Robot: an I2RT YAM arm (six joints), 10 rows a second.
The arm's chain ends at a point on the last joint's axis. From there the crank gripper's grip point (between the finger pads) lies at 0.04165 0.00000 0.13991 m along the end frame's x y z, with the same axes.
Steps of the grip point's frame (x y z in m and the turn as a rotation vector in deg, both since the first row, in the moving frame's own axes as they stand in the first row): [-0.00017 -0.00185 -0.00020 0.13 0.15 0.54]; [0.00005 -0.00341 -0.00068 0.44 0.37 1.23]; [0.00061 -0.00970 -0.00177 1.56 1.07 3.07]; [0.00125 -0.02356 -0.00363 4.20 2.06 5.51]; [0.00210 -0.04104 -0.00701 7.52 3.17 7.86]
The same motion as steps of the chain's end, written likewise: [-0.00054 -0.00193 -0.00009 0.13 0.15 0.54]; [-0.00085 -0.00324 -0.00041 0.44 0.37 1.23]; [-0.00204 -0.00820 -0.00095 1.56 1.07 3.07]; [-0.00404 -0.01762 -0.00182 4.20 2.06 5.51]; [-0.00639 -0.02915 -0.00368 7.52 3.17 7.86]
